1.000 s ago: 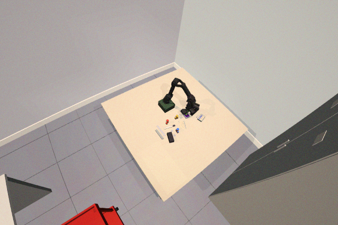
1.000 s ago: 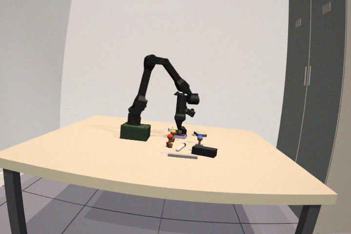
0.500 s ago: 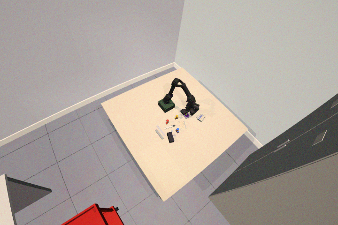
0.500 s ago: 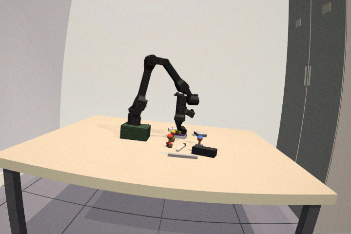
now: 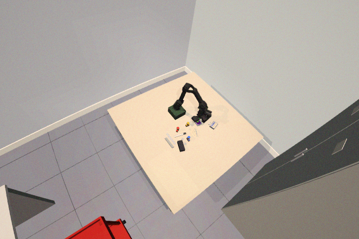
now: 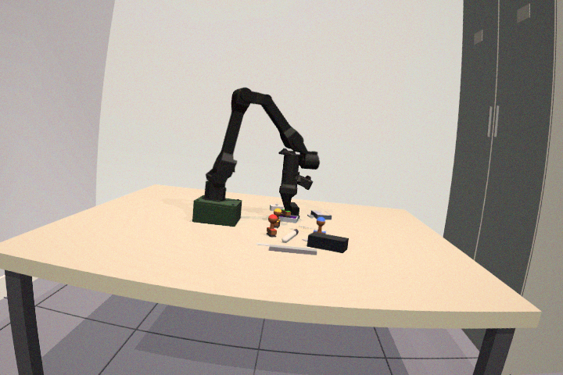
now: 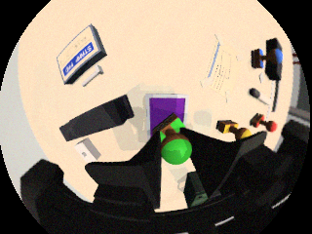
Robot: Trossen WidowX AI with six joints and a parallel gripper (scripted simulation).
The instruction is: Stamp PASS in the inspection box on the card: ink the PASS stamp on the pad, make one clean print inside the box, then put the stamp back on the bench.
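Now: gripper tip right at the green-knobbed stamp. Round my gripper tip: pale card 110 mm to the right, 100 mm ahead, 40 mm below; then purple ink pad 30 mm below; then yellow-knobbed stamp 130 mm to the right, 20 mm below.
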